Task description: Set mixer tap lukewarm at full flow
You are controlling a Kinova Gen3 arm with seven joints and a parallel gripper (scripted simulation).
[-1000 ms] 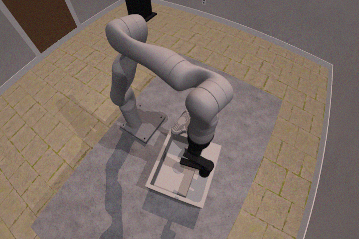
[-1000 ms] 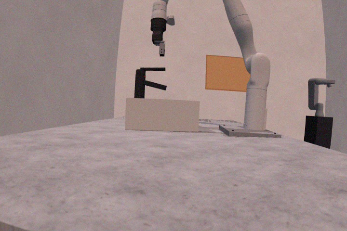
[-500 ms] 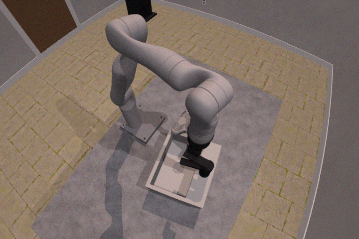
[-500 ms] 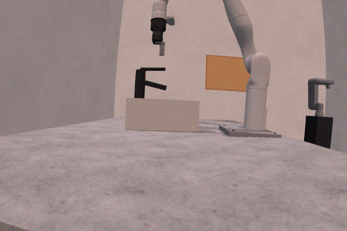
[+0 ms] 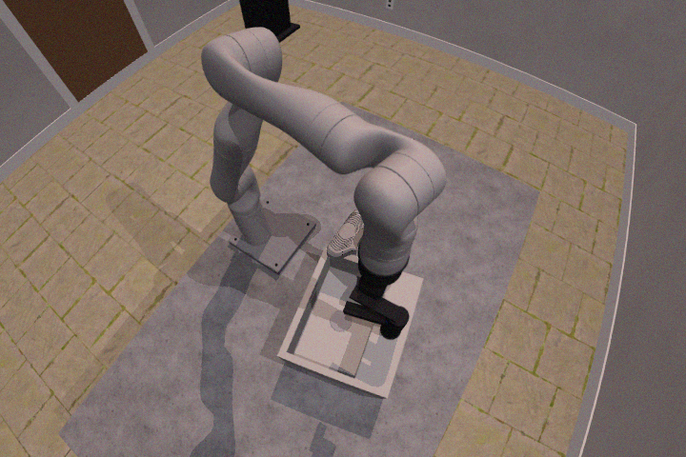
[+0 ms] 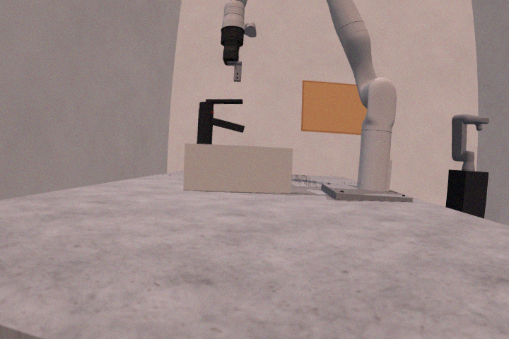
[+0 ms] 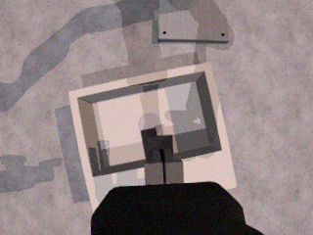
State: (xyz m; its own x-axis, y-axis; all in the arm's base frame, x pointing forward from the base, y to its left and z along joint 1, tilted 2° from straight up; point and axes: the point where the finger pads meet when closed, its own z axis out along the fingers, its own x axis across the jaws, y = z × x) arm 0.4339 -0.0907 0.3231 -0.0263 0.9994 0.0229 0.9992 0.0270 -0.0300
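Now: the lever 4 cm ahead of my hand and 9 cm below it. Round my hand: black mixer tap (7 cm ahead, 13 cm below); sink basin (2 cm behind, 2 cm to the right, 32 cm below).
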